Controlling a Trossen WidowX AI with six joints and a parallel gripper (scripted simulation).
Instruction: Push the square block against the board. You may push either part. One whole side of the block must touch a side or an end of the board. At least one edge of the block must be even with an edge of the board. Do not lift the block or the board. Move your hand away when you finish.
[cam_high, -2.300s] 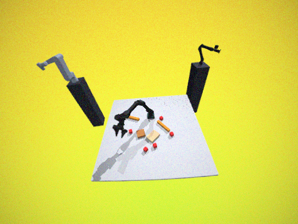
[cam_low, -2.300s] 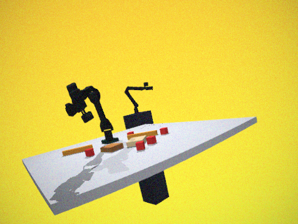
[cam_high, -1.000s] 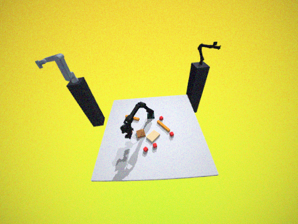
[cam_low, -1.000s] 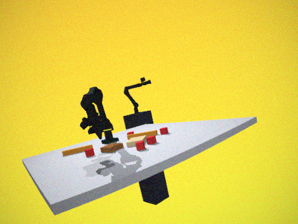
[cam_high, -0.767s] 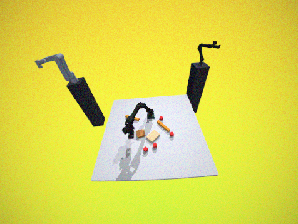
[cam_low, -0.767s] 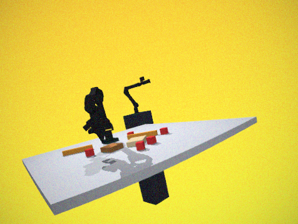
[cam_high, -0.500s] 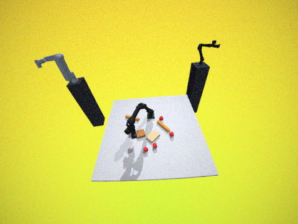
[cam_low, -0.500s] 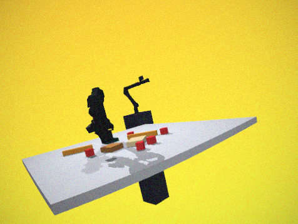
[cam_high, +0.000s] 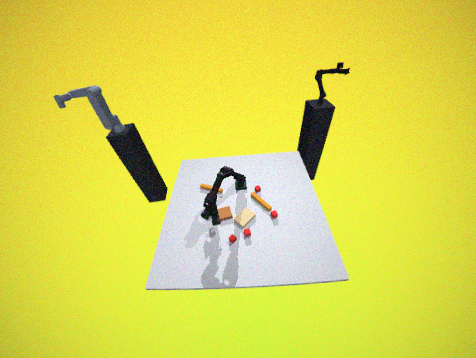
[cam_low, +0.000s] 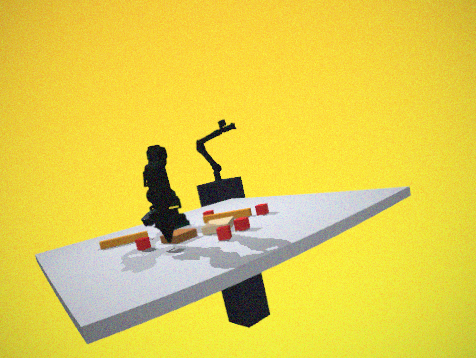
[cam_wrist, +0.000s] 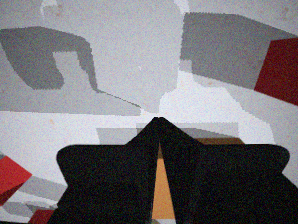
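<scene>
My gripper tip is 5 cm past the brown square block and 7 cm to the right of it. From my gripper tip the other things lie so: pale tan board (2 cm ahead, 22 cm to the left).
</scene>
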